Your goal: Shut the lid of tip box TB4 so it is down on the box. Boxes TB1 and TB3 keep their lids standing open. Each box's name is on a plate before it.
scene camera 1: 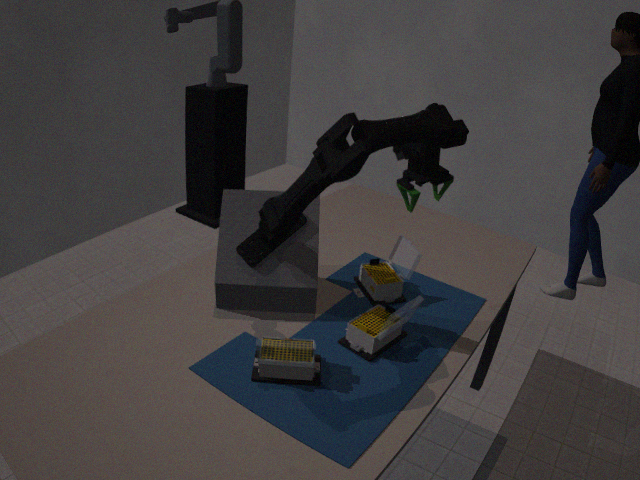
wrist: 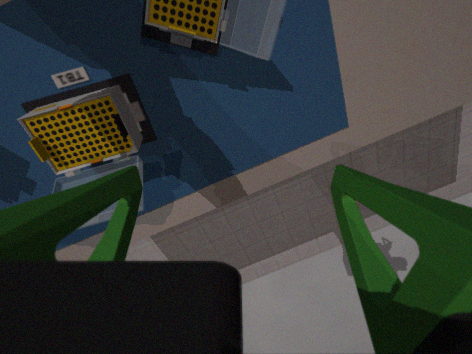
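Pixels of known places: gripper, fingertip midpoint: (scene camera 1: 423, 205) (wrist: 236, 176); arm's base at its link origin: (scene camera 1: 271, 235).
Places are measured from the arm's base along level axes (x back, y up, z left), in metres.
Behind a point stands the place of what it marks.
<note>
My gripper (scene camera 1: 424, 204) @[x -0.343, y 0.136, z 0.174 m] (wrist: 236, 176) @[x -0.343, y 0.136, z 0.174 m] is open and empty, high above the boxes near the table's edge. The plate TB1 (wrist: 70, 77) @[x -0.274, y -0.176, z 0.005 m] lies before the middle box (scene camera 1: 364, 338) @[x -0.344, y -0.135, z -0.068 m] (wrist: 80, 132), whose clear lid (scene camera 1: 408, 312) @[x -0.424, y -0.050, z -0.019 m] (wrist: 92, 174) @[x -0.393, y -0.113, z -0.028 m] stands open; my left finger partly covers this lid in the wrist view. The back box (scene camera 1: 382, 291) @[x -0.272, y -0.141, z 0.155 m] (wrist: 187, 15) also has its clear lid (scene camera 1: 405, 258) @[x -0.280, y -0.080, z 0.266 m] (wrist: 252, 30) @[x -0.311, y -0.076, z 0.245 m] standing open. The front left box (scene camera 1: 286, 369) @[x -0.265, y -0.140, z -0.270 m] has clear plastic over or before its yellow rack; I cannot tell whether that lid is down. I cannot read which box is TB4.
The boxes stand on a blue mat (scene camera 1: 330, 418) @[x -0.410, y -0.178, z -0.306 m] (wrist: 300, 110) @[x -0.467, y -0.178, z 0.298 m]. The grey arm base block (scene camera 1: 266, 299) @[x -0.052, y -0.141, z -0.082 m] is left of the back box. The table's edge runs along the mat's right. A person (scene camera 1: 615, 118) stands beyond the table, and another arm (scene camera 1: 230, 36) is on a black pedestal (scene camera 1: 214, 149).
</note>
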